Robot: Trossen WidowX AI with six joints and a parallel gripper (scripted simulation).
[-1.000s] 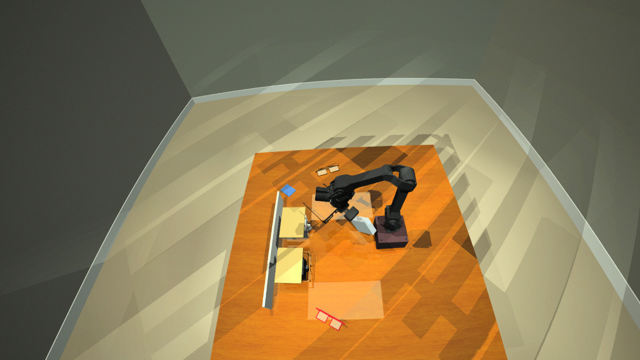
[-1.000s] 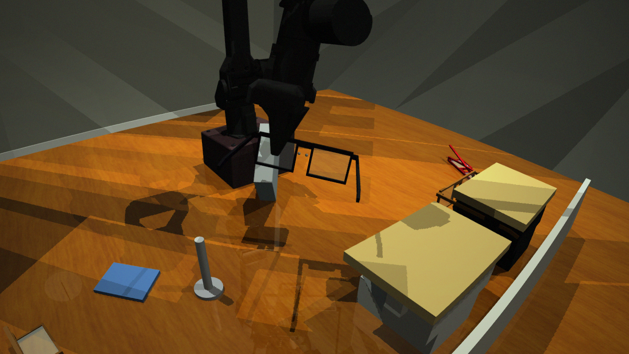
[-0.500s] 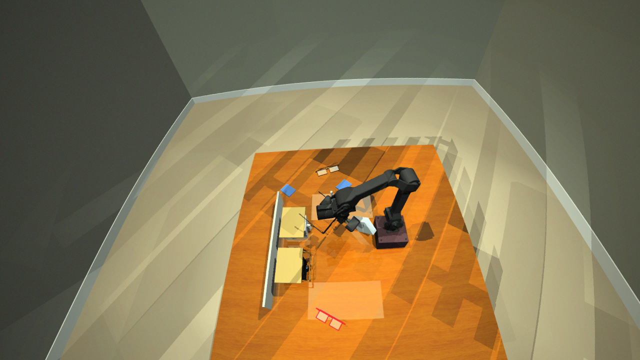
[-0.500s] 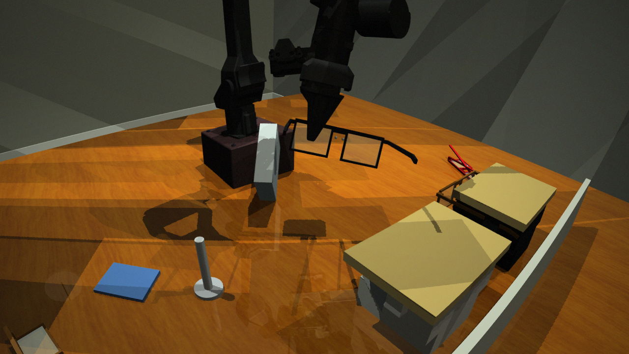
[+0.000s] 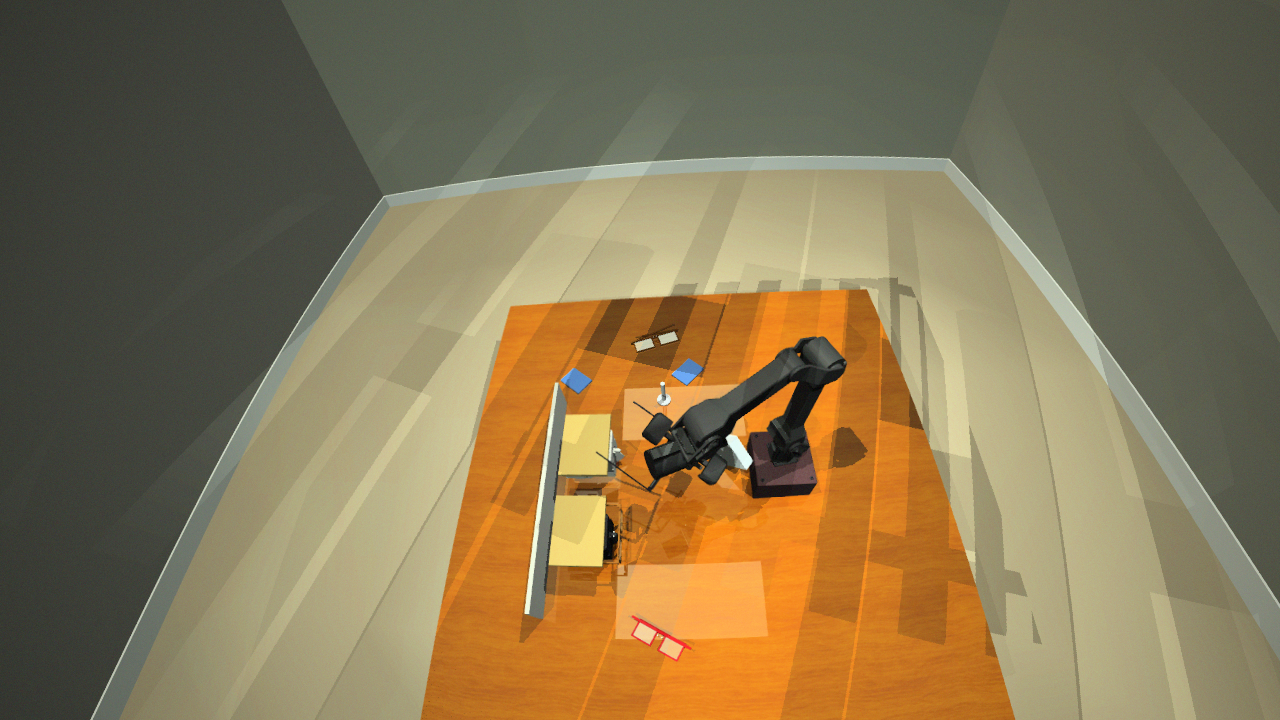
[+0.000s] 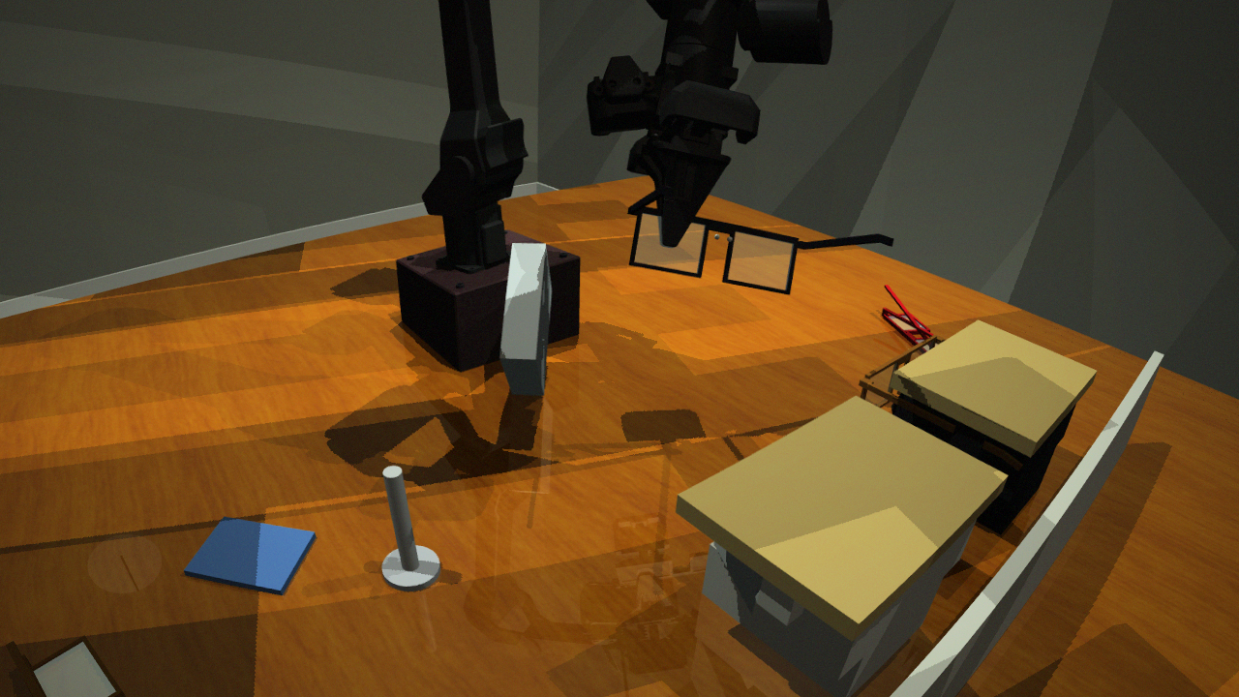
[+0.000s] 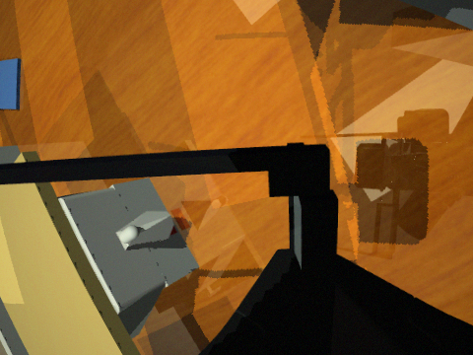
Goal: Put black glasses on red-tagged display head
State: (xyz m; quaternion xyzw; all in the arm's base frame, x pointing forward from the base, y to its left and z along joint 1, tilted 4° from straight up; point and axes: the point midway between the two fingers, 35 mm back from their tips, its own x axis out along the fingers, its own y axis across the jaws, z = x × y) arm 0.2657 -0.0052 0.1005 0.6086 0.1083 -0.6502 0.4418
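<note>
The white block lies 130 mm behind my gripper tip, 100 mm below it and 20 mm to the right of it. The rest, counted from my gripper tip: dark head (220 mm ahead, 130 mm to the left, 110 mm below); grey post (250 mm to the right, 150 mm below, 10 mm behind); pale head (190 mm ahead, 110 mm below, 90 mm to the right).
</note>
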